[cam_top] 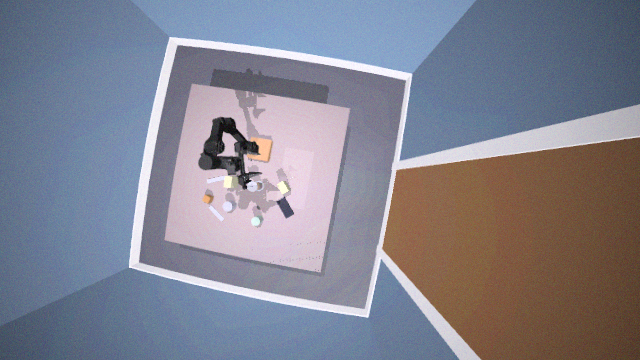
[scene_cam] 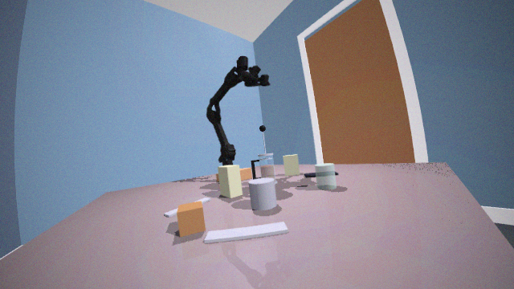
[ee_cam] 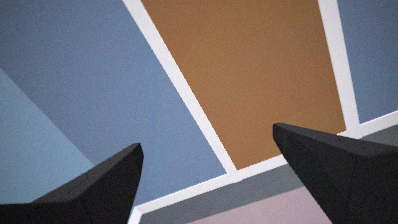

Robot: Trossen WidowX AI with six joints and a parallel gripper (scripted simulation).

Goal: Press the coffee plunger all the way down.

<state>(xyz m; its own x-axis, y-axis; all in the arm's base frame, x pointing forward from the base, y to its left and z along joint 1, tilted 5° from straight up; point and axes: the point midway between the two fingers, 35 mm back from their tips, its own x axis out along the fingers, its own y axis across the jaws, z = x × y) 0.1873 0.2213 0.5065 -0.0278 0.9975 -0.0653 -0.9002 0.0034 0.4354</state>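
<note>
The coffee press is 120 mm ahead of my gripper tip, 220 mm to the right of it and 450 mm below it. Round my gripper tip: dark bar 280 mm ahead, 10 mm to the left, 570 mm below; then grey cylinder 290 mm ahead, 420 mm to the right, 540 mm below; then pale green cylinder 390 mm ahead, 190 mm to the right, 540 mm below.
</note>
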